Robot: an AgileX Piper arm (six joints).
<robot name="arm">
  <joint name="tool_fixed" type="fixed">
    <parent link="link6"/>
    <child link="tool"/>
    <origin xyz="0 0 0" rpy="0 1.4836 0"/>
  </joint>
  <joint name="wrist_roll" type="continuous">
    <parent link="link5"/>
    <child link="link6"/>
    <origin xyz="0.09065 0 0.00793" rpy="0 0 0"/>
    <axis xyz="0.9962 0 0.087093"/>
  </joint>
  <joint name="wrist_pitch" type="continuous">
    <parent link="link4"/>
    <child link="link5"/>
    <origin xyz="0 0 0" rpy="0 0 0"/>
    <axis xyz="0 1 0"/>
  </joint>
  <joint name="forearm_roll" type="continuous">
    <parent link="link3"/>
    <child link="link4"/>
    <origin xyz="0.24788 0 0.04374" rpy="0 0 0"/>
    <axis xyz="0.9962 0 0.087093"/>
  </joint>
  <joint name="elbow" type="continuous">
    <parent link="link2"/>
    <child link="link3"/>
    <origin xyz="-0.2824 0 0.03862" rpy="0 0 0"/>
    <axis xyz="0 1 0"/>
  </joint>
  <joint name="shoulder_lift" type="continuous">
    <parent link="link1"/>
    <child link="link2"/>
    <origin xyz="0 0 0" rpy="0 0 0"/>
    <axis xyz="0 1 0"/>
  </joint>
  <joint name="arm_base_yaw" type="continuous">
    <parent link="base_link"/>
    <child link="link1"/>
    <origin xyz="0 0 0.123" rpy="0 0 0"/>
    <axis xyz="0 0 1"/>
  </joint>
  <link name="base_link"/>
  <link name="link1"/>
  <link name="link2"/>
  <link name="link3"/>
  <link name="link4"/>
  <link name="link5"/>
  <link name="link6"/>
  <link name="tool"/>
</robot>
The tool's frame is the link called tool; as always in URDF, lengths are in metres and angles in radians. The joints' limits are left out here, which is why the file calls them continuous.
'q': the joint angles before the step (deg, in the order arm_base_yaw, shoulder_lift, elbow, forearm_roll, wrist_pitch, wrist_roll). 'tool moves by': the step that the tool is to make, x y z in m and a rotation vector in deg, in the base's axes. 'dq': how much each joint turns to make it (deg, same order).
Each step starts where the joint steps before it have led.
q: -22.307, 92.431, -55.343, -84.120, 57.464, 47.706
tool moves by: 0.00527, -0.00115, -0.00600, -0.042, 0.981, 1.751
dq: 0.001, 1.232, 0.001, -1.441, -1.276, 0.272
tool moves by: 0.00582, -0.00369, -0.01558, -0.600, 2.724, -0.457
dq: 0.000, 3.277, 0.000, -1.736, 1.221, 1.269
